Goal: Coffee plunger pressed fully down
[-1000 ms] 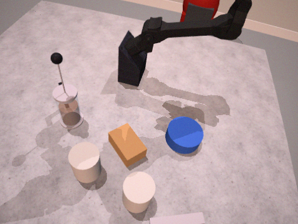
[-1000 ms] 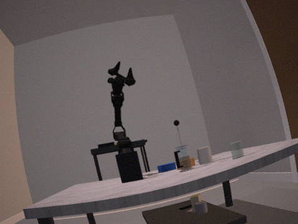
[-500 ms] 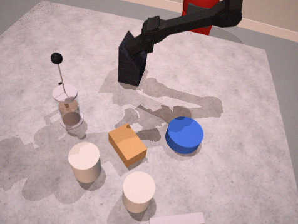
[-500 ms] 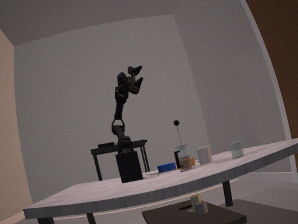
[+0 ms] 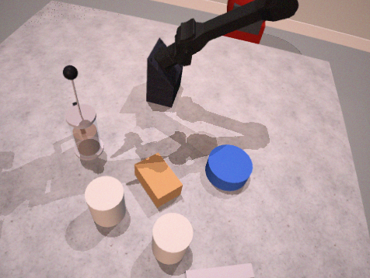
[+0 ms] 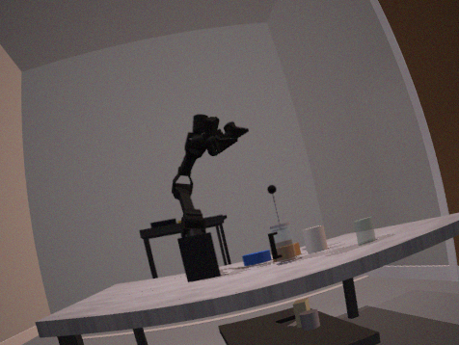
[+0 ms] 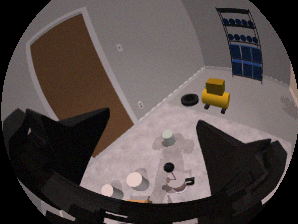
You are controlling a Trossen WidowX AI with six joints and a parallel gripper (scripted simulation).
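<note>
The glass coffee press is 4 cm ahead of my gripper tip, 2 cm to the right of it and 34 cm below it. From my gripper tip the other things lie so: orange block 9 cm ahead, 21 cm to the left, 44 cm below; blue disc 1 cm behind, 37 cm to the left, 45 cm below.
</note>
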